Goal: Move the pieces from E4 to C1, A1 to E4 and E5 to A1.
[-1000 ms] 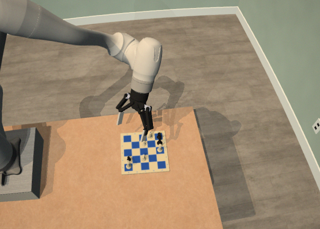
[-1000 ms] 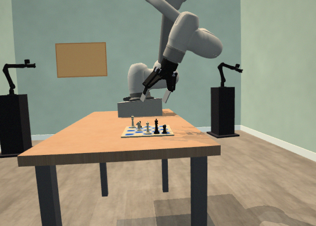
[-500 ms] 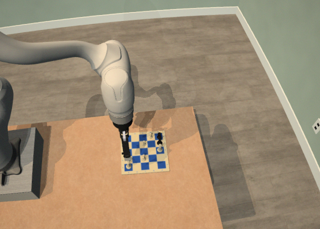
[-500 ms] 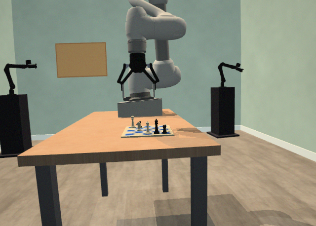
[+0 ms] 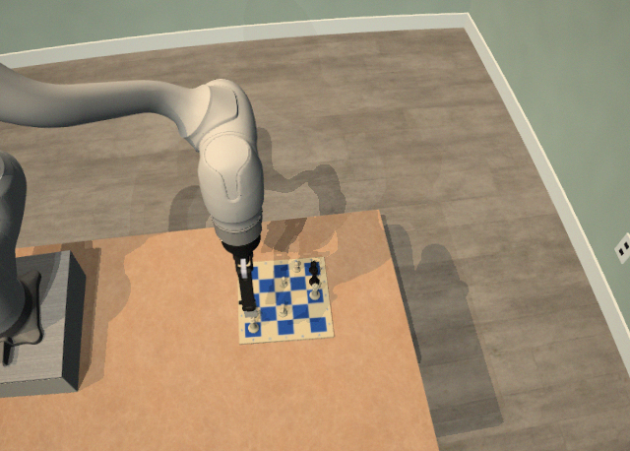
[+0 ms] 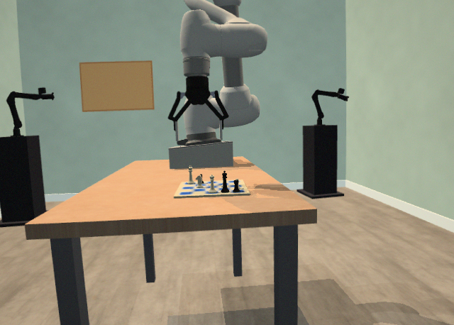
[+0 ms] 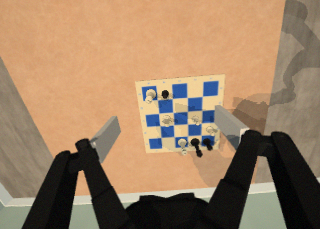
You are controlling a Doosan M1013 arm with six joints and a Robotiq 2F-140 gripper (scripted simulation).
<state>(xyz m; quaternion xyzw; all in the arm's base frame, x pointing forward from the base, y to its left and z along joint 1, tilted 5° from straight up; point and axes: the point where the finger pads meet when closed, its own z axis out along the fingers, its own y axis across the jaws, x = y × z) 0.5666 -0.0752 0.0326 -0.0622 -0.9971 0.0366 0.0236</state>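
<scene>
Right now my hand is 10 mm past the tall white piece, 30 mm to the left of it and 130 mm above it. The rest, counted from my hand: chessboard 80 mm ahead, 30 mm to the left, 160 mm below.
</scene>
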